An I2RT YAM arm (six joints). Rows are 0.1 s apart.
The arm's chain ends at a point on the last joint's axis. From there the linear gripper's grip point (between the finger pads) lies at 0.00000 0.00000 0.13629 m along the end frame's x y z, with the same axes.
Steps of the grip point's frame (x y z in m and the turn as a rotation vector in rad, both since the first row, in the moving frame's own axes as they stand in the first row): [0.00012 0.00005 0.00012 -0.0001 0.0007 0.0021]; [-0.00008 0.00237 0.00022 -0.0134 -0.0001 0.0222]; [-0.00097 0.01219 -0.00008 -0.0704 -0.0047 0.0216]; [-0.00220 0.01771 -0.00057 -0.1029 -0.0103 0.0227]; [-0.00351 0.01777 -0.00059 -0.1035 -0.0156 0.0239]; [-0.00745 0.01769 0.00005 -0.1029 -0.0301 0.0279]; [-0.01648 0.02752 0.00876 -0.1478 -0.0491 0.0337]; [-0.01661 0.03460 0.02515 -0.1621 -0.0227 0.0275]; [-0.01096 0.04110 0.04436 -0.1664 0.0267 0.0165]
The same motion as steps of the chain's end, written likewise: [0.00002 0.00004 0.00012 -0.0001 0.0007 0.0021]; [-0.00005 0.00054 0.00023 -0.0134 -0.0001 0.0222]; [-0.00023 0.00261 0.00026 -0.0704 -0.0047 0.0216]; [-0.00064 0.00373 0.00016 -0.1029 -0.0103 0.0227]; [-0.00122 0.00372 0.00016 -0.1035 -0.0156 0.0239]; [-0.00316 0.00375 0.00083 -0.1029 -0.0301 0.0279]; [-0.00948 0.00757 0.01041 -0.1478 -0.0491 0.0337]; [-0.01323 0.01265 0.02697 -0.1621 -0.0227 0.0275]; [-0.01439 0.01850 0.04629 -0.1664 0.0267 0.0165]
